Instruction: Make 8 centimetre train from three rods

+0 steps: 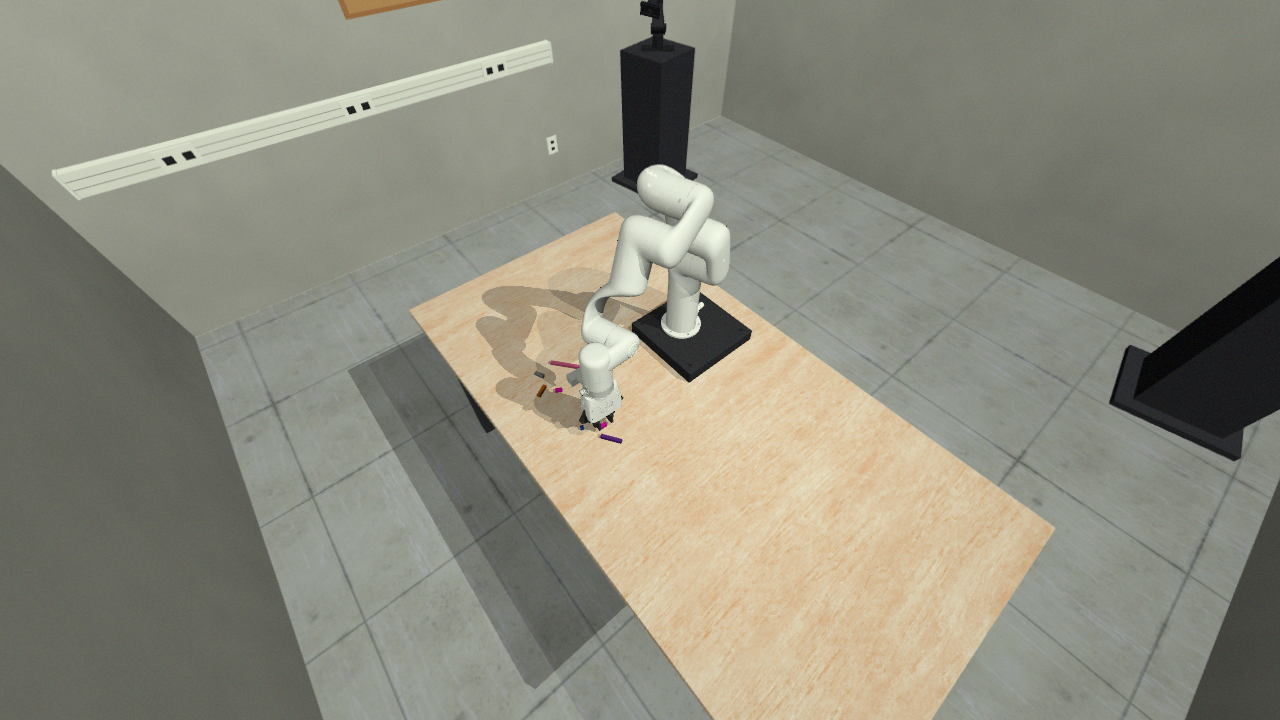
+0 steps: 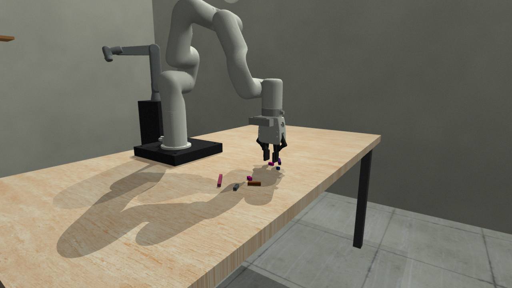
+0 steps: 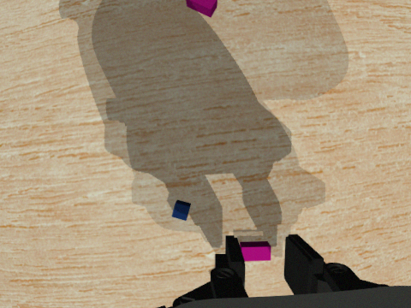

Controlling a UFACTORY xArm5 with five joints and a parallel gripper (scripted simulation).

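The purple rod lies 5 cm to the left of my hand, 3 cm below it and 2 cm ahead of it. From my hand the other things lie so: orange rod: 22 cm to the right, 3 cm below, 3 cm ahead; pink rod: 24 cm to the right, 8 cm behind, 3 cm below; blue rod: 4 cm to the right, 4 cm ahead, 3 cm below.
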